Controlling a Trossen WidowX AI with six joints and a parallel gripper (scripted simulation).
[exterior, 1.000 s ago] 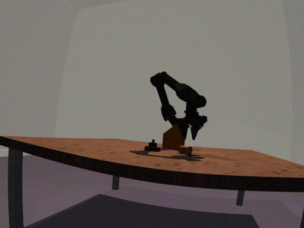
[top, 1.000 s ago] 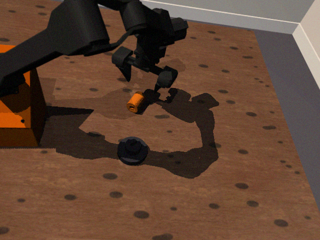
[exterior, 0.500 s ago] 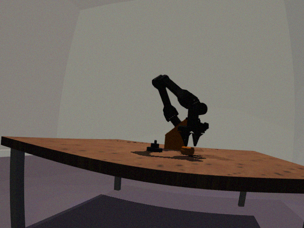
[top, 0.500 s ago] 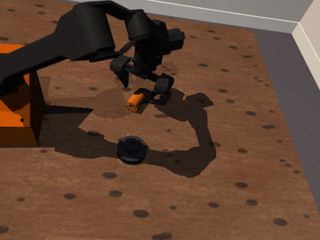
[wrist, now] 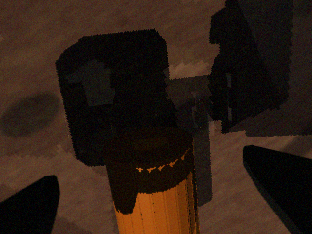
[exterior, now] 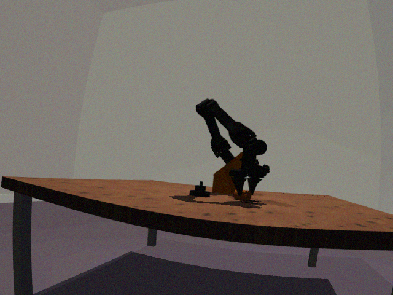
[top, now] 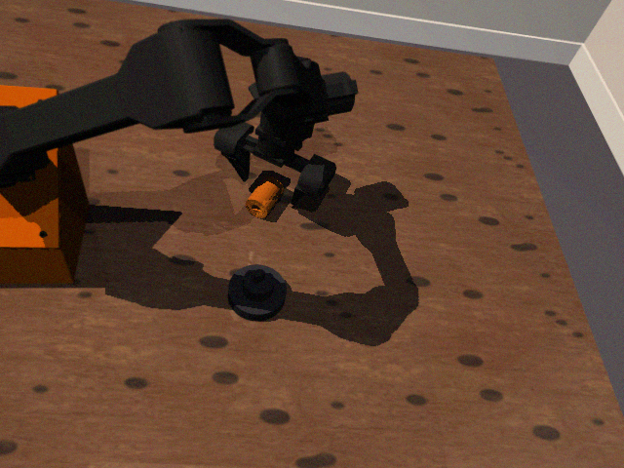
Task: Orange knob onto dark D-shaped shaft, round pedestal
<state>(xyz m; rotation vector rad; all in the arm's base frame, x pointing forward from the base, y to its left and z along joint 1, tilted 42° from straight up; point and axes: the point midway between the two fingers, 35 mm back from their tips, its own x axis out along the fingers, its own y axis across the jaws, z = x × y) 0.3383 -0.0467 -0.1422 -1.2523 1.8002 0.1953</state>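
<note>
The knob is 10 mm behind my gripper tip and 10 mm to the right of it. From my gripper tip the other things lie so: dark pedestal 40 mm behind, 180 mm to the right, 10 mm above.
</note>
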